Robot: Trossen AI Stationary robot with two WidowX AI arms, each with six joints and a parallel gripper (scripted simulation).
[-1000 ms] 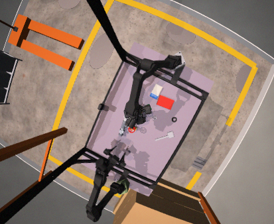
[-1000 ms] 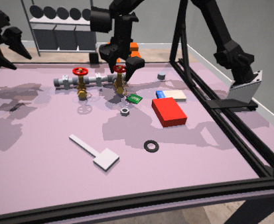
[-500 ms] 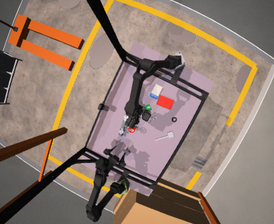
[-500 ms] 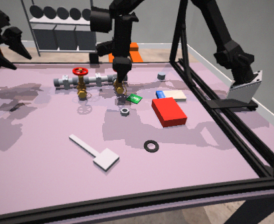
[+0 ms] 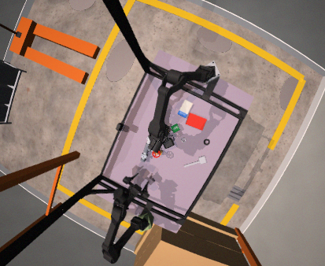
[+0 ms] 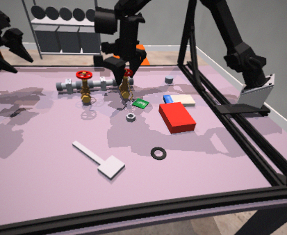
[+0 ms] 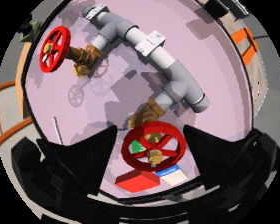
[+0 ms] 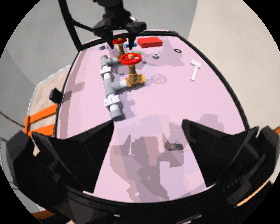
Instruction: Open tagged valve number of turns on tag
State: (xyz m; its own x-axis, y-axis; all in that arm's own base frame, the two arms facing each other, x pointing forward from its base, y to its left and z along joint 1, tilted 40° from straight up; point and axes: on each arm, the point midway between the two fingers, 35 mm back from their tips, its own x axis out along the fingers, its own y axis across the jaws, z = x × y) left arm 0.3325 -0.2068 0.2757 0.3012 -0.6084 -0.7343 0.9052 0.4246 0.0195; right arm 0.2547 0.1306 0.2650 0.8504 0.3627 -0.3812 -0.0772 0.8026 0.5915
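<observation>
Now: left hand 100 mm above the green tag, 60 mm short of it and 40 mm to the right of it. From my left hand the other things lie so: red block 170 mm ahead, 140 mm to the left, 80 mm below; grey nut 150 mm ahead, 90 mm below, 10 mm to the right; flat grey wrench 300 mm ahead, 120 mm to the right, 90 mm below.
</observation>
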